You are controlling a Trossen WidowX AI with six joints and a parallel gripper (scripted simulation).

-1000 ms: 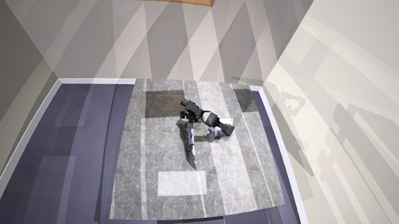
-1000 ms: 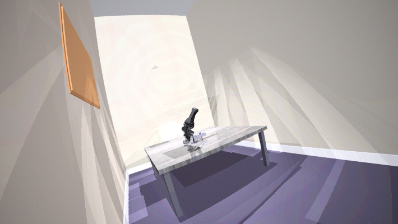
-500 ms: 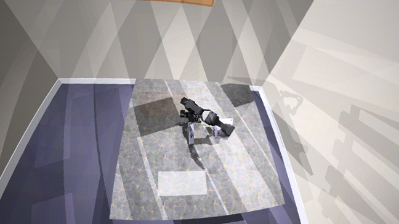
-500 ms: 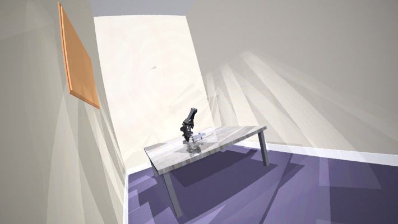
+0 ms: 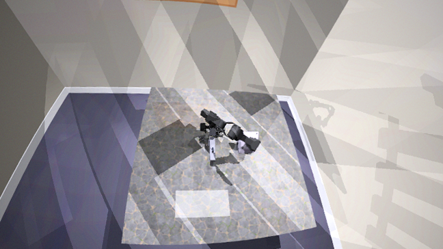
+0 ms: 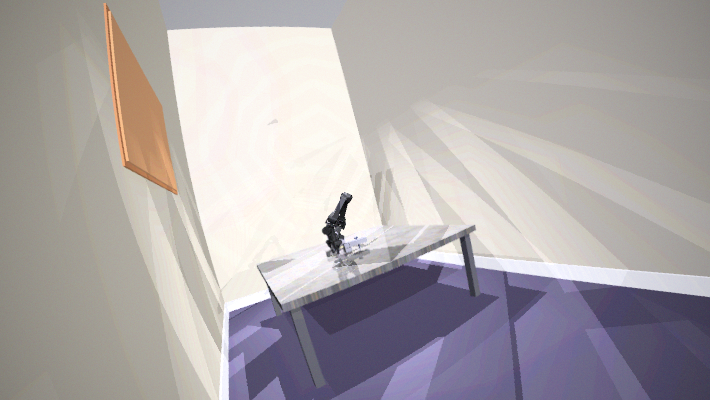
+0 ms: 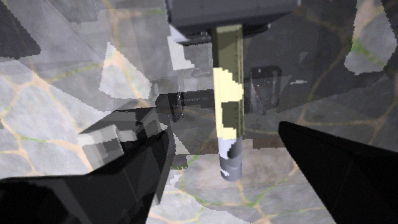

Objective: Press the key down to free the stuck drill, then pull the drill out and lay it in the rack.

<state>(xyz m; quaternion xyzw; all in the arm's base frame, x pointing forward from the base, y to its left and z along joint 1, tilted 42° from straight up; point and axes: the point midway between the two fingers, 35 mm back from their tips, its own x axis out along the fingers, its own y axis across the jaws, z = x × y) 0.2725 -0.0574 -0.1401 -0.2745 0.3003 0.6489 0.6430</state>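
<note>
Right now my gripper tip is 50 mm to the right of the drill and 30 mm below it. From my gripper tip the other things lie so: grey key (180 mm to the left, 40 mm above, 10 mm ahead); grey block (70 mm behind, 10 mm to the right).
</note>
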